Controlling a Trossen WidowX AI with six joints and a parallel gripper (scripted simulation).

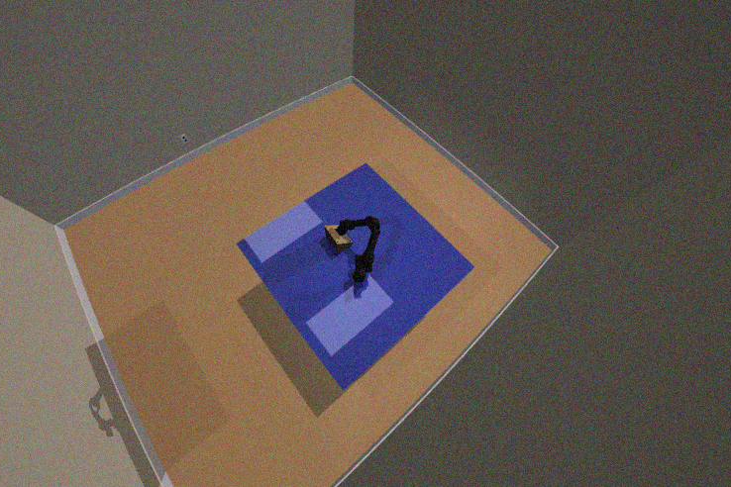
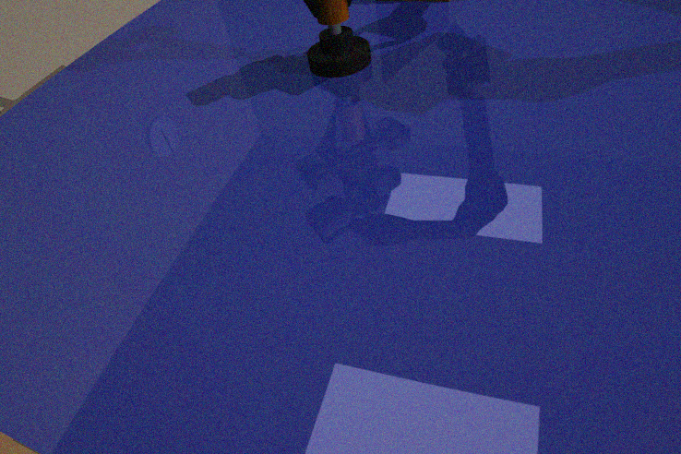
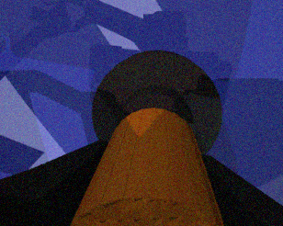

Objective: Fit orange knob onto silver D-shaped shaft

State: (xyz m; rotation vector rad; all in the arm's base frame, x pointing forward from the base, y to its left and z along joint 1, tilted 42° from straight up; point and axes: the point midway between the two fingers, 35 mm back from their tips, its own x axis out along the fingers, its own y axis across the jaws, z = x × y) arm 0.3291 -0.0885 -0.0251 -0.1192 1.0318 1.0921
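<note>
Right now the orange knob is 3 cm above my gripper tip. The rest, counted from my gripper tip: round pedestal (4 cm below).
</note>
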